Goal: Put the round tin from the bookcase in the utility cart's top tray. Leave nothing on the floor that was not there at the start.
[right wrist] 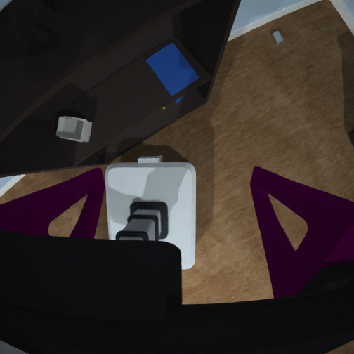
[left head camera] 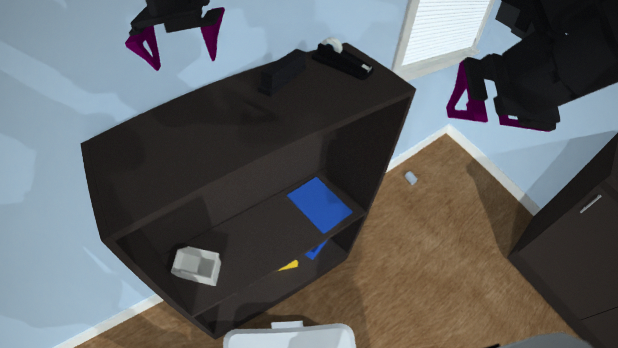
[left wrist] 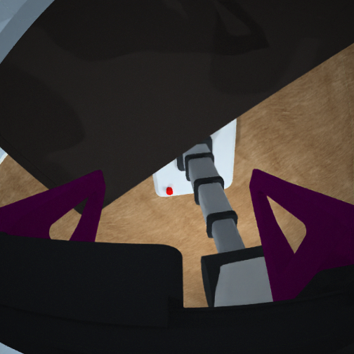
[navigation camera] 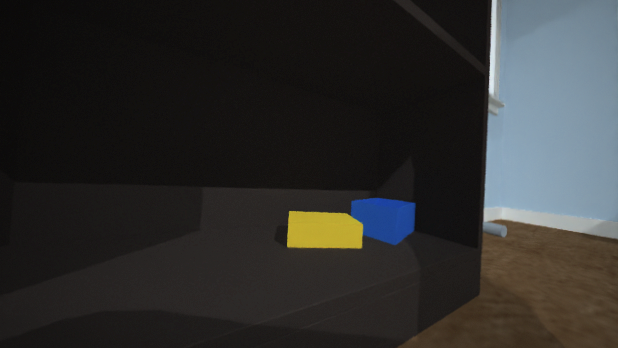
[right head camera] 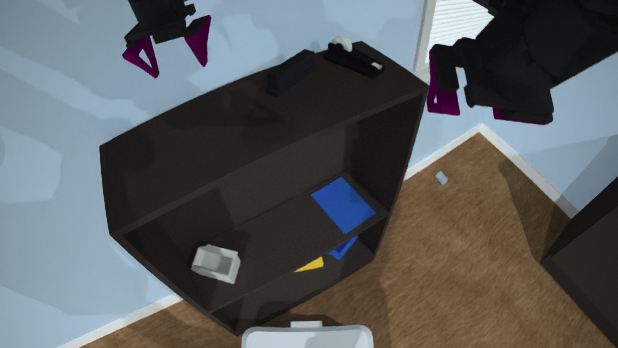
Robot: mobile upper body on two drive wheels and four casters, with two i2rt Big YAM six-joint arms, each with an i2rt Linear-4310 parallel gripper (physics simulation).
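Frame: origin at the left arm's base, x ahead, y left, z up, level; millimetres.
Seen in the pictures: left gripper, fingertip midpoint: [left head camera: 185,63] [right head camera: 180,70]; right gripper, fingertip midpoint: [left head camera: 475,116] [right head camera: 463,110].
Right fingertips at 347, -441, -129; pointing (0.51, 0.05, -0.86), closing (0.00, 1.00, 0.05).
A point is followed by its place in that frame, as x, y, z.
The round tin [left head camera: 411,178] {1189, -1074, -1363} [right head camera: 441,178] {1191, -1070, -1364} [right wrist: 277,37] [navigation camera: 495,229] {1183, -1067, -1378}, a light grey-blue cylinder, lies on its side on the brown floor beyond the right end of the dark bookcase [left head camera: 240,115] {598, -128, -350} [right head camera: 250,120] {585, -139, -350} [right wrist: 30,85] [navigation camera: 450,280] {649, -459, -1349}, near the wall corner. My left gripper [left head camera: 186,65] {507, -54, -159} [right head camera: 181,71] {507, -54, -159} [left wrist: 177,177] is open and empty, high over the left part of the bookcase. My right gripper [right wrist: 177,175] is open and empty, at the upper right of both head views, well above the floor. The utility cart does not show clearly in any view.
A tape dispenser [left head camera: 345,61] {783, -383, -324} and a black block [left head camera: 284,72] {704, -223, -313} stand on the bookcase top. Its shelf holds a white container [left head camera: 196,266] {499, 82, -914} and a blue item [left head camera: 320,204] {746, -378, -918}. Yellow [navigation camera: 325,230] {642, -234, -1278} and blue [navigation camera: 384,220] {702, -360, -1265} boxes sit lower. The robot's white base [right wrist: 150,187] is close in front. A dark cabinet [left head camera: 575,250] {341, -1695, -937} stands right.
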